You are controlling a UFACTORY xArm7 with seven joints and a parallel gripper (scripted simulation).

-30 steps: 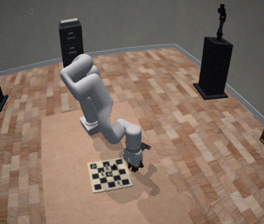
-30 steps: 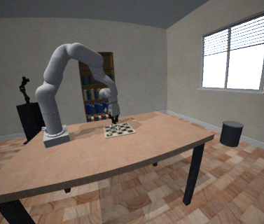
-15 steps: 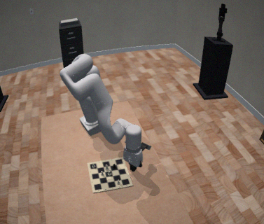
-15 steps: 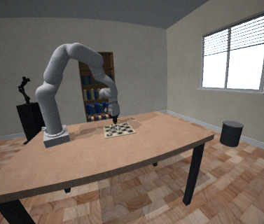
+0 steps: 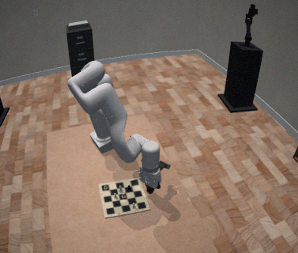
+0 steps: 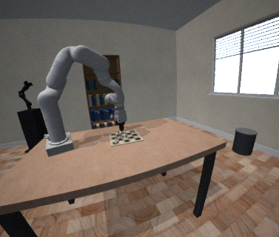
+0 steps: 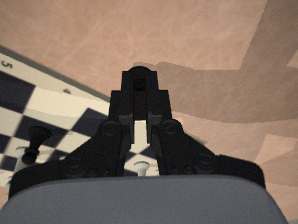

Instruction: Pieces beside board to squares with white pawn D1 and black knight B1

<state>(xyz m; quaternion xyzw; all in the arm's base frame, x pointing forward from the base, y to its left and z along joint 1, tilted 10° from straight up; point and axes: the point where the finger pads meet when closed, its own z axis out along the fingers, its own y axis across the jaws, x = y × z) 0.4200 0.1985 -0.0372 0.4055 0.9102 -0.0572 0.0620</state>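
My gripper is now 2 cm above the black knight. Round my hand: chessboard (1 cm ahead, 14 cm to the right, 3 cm below).
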